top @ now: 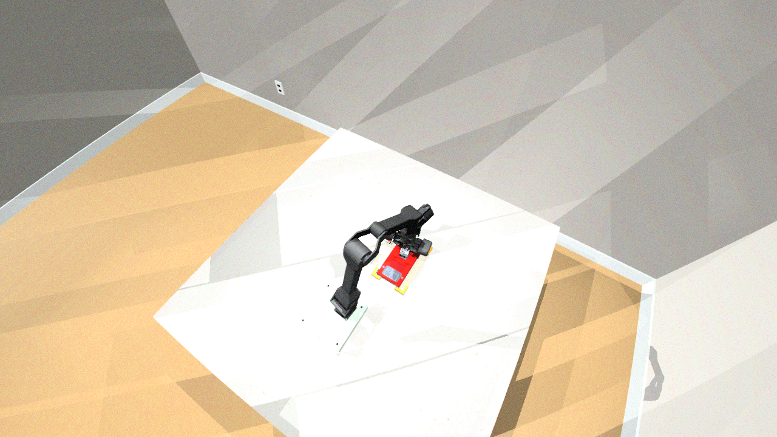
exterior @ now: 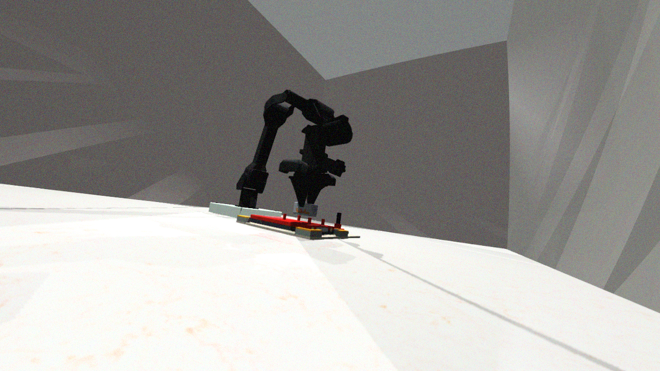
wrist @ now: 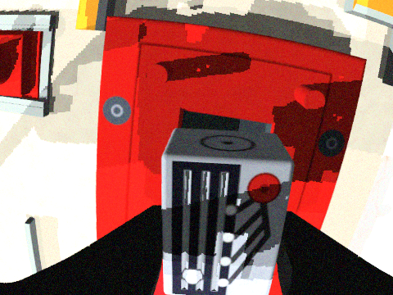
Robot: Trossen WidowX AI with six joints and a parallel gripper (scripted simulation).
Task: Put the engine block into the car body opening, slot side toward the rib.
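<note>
My gripper tip is 1 cm above the engine block. The rest, counted from my gripper tip: black peg 11 cm to the left, 3 cm below, 2 cm ahead.
</note>
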